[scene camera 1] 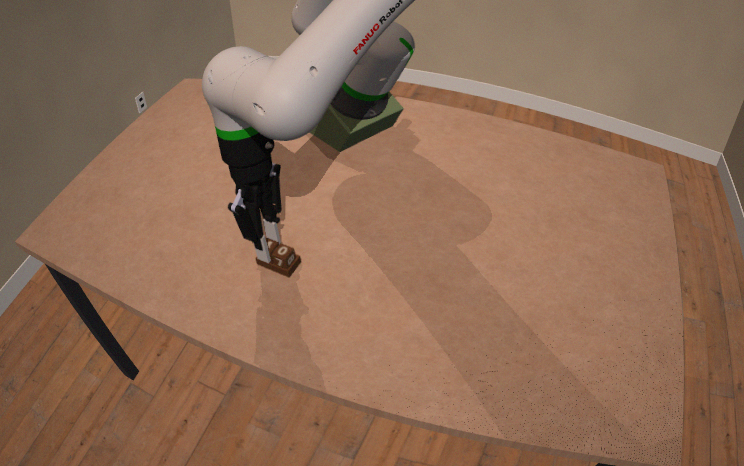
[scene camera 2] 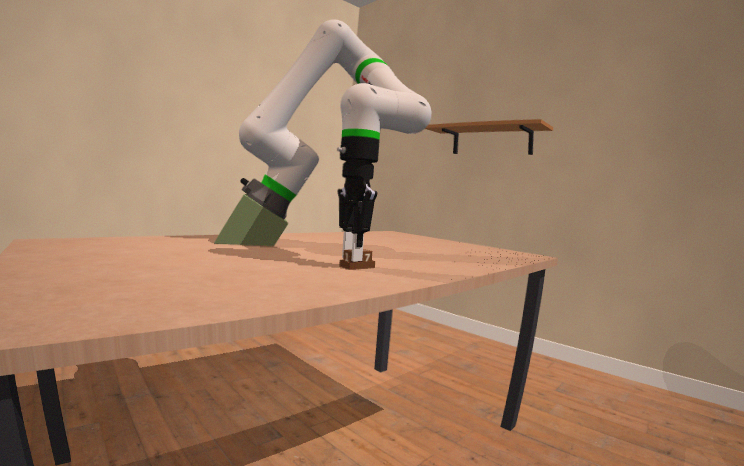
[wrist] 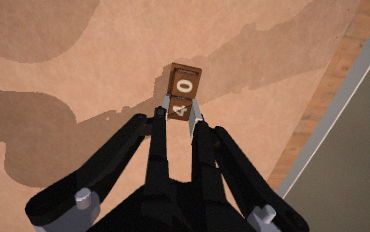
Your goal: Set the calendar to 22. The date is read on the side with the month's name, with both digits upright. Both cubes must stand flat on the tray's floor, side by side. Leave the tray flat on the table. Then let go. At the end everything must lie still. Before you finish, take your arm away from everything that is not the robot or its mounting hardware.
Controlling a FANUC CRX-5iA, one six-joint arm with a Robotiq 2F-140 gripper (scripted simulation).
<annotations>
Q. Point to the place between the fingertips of the gripper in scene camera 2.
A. At 352,259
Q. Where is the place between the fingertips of the gripper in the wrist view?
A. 179,104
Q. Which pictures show the gripper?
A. Scene camera 1, scene camera 2 and the wrist view: all of them.
</annotations>
